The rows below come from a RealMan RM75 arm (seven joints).
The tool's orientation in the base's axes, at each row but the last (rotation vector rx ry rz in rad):
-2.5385 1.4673 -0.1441
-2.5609 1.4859 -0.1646
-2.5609 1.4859 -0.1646
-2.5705 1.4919 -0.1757
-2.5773 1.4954 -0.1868
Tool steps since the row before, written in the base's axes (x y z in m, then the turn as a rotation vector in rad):
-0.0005 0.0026 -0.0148 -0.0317 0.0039 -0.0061
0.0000 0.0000 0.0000 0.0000 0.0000 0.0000
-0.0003 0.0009 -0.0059 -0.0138 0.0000 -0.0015
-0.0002 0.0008 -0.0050 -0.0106 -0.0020 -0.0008
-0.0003 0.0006 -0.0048 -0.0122 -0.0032 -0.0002
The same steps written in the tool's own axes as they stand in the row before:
-0.0022 0.0025 0.0147 -0.0191 0.0263 0.0005
0.0000 0.0000 0.0000 0.0000 0.0000 0.0000
-0.0010 0.0010 0.0058 -0.0069 0.0120 -0.0011
-0.0009 0.0008 0.0049 -0.0035 0.0101 -0.0013
-0.0008 0.0009 0.0047 -0.0032 0.0120 -0.0023

